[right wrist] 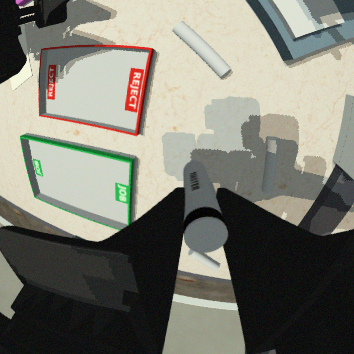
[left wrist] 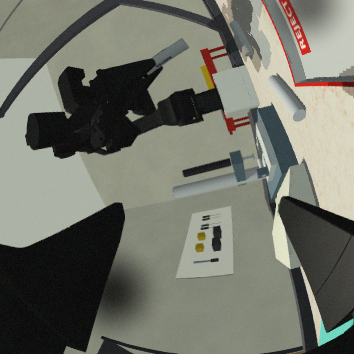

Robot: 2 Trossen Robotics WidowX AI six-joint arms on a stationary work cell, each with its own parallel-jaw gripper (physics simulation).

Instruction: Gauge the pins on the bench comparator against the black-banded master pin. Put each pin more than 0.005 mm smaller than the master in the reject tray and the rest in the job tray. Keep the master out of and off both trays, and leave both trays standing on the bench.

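Frame: origin at the left arm's base, x ahead, y left, z up, level; metres.
Seen in the pictures: left gripper, fingertip midpoint: (left wrist: 204,208); right gripper, fingertip midpoint: (right wrist: 199,195) (left wrist: 157,62); right arm's base at its link origin: (left wrist: 219,97).
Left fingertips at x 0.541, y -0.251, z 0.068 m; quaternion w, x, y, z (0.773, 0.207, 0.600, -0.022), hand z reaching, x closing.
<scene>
A point is followed by its place in that frame.
My right gripper (right wrist: 199,195) {x 0.656, y -0.425, z 0.104 m} is shut on the black-banded master pin (right wrist: 204,199) {x 0.659, y -0.417, z 0.117 m} (left wrist: 172,54) {x 0.649, y -0.423, z 0.080 m}, raised and pointing away from the fingers. My left gripper (left wrist: 204,208) {x 0.541, y -0.251, z 0.068 m} is open and empty. One loose pin (right wrist: 202,50) {x 0.665, y -0.337, z -0.028 m} (left wrist: 287,97) {x 0.649, y -0.324, z -0.033 m} lies between the reject tray (right wrist: 95,90) {x 0.519, y -0.356, z -0.042 m} (left wrist: 325,60) {x 0.563, y -0.323, z -0.042 m} and the comparator (right wrist: 287,47) {x 0.755, y -0.335, z -0.016 m} (left wrist: 282,145) {x 0.728, y -0.276, z -0.031 m}. A second pin (right wrist: 270,162) {x 0.738, y -0.473, z -0.028 m} lies in shadow right of the master. A third pin (right wrist: 204,259) {x 0.642, y -0.675, z -0.031 m} lies near the bench edge, partly hidden by the held master. The job tray (right wrist: 80,177) {x 0.439, y -0.487, z -0.042 m} stands beside the reject tray. Both trays look empty where visible.
A pale block (left wrist: 237,90) {x 0.857, y -0.423, z -0.005 m} with red brackets stands beyond the bench in the left wrist view. The pale readout housing (left wrist: 302,185) {x 0.670, y -0.223, z -0.030 m} is beside the comparator, partly behind a left finger. A dark part of the left arm (right wrist: 50,11) {x 0.506, y -0.236, z 0.007 m} hangs near the reject tray.
</scene>
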